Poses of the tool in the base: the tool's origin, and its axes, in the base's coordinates. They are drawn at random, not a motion.
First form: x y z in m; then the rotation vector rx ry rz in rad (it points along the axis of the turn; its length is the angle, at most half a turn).
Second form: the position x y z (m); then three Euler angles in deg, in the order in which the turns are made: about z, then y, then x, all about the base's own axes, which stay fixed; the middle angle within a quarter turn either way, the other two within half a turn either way. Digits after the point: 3 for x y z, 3 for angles.
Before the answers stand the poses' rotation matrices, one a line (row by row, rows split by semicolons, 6 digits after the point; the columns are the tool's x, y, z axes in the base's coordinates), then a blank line. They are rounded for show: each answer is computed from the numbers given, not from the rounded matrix.
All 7 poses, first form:
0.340 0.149 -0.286 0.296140 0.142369 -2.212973
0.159 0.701 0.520 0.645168 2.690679 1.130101
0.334 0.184 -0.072 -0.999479 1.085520 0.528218
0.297 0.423 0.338 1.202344 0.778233 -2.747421
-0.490 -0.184 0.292 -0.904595 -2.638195 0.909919
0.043 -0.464 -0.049 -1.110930 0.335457 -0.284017
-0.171 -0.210 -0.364 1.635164 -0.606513 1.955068
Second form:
-0.589837 0.791135 -0.161855; -0.763874 -0.611637 -0.205904; -0.261895 0.002187 0.965094
-0.895707 0.328854 0.299272; 0.443925 0.623086 0.643968; 0.025299 0.709661 -0.704089
0.408782 -0.777168 0.478442; -0.103110 0.481558 0.870328; -0.906789 -0.405106 0.116718
-0.698019 0.233213 -0.677038; 0.156497 -0.872941 -0.462041; -0.698769 -0.428468 0.572833
-0.790346 0.484587 -0.374873; 0.612651 0.621554 -0.488190; -0.003567 -0.615505 -0.788125
0.914359 0.055914 0.401026; -0.386311 0.417155 0.822645; -0.121293 -0.907114 0.403029
-0.139718 -0.641636 0.754176; 0.102126 -0.766923 -0.633561; 0.984911 -0.011499 0.172681

0.340 0.149 -0.286 -126.707 -9.315 12.044
0.159 0.701 0.520 -159.840 17.414 -137.554
0.334 0.184 -0.072 62.256 28.584 -82.362
0.297 0.423 0.338 -161.525 -42.613 38.889
-0.490 -0.184 0.292 -148.486 -22.016 148.225
0.043 -0.464 -0.049 -3.499 23.642 -63.899
-0.171 -0.210 -0.364 102.285 48.953 74.754

